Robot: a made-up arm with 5 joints.
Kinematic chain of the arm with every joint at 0, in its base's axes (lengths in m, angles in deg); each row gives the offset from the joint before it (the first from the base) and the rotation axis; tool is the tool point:
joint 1: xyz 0 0 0.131 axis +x
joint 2: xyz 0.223 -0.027 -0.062 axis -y
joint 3: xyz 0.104 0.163 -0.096 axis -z
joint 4: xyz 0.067 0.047 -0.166 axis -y
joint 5: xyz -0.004 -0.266 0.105 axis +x
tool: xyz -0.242 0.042 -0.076
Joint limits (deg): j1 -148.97..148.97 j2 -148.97..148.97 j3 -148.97..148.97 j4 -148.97..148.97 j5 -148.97..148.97
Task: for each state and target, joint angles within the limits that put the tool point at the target. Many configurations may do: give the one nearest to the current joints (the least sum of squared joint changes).
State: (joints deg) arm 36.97 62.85 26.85 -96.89 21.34
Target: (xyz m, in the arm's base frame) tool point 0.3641 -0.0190 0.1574
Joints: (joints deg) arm 21.40 36.11 1.75 -75.79 33.54
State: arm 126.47 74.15 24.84 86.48 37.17
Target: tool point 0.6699 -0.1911 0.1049
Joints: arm 99.61 113.23 21.26 92.64 40.41
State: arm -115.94 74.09 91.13 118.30 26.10
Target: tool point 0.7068 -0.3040 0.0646
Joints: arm -110.89 70.81 117.61 102.57 52.43
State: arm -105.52 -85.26 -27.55 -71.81 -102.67
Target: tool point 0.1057 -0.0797 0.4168
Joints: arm -137.09 -117.85 -22.16 -61.64 -99.26
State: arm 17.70 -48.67 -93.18 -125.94 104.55
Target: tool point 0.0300 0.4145 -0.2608
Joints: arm -19.52 -65.51 -117.00 -144.55 96.26
